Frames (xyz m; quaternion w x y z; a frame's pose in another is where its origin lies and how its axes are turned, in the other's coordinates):
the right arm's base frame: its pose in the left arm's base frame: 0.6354 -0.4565 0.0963 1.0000 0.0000 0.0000 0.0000
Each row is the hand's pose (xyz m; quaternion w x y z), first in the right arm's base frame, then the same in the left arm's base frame.
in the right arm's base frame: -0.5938 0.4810 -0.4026 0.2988 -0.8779 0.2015 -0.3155
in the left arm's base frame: 0.0416 0.0245 -0.3063 0.2988 -0.8778 0.2015 -0.3155
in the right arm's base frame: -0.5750 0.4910 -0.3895 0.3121 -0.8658 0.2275 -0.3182
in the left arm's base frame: 0.0604 0.0345 -0.2932 0.3121 -0.8658 0.2275 -0.3182
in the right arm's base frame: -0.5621 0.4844 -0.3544 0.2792 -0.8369 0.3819 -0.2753
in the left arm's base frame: 0.0733 0.0279 -0.2581 0.2792 -0.8369 0.3819 -0.2753
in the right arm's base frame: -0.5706 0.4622 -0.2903 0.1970 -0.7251 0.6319 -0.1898
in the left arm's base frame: 0.0648 0.0057 -0.1940 0.1970 -0.7251 0.6319 -0.1898
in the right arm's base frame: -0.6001 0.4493 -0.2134 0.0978 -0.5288 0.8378 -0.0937
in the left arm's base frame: 0.0353 -0.0072 -0.1171 0.0978 -0.5288 0.8378 -0.0937
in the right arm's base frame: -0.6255 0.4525 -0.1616 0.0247 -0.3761 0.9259 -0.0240
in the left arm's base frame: 0.0099 -0.0040 -0.0653 0.0247 -0.3761 0.9259 -0.0240
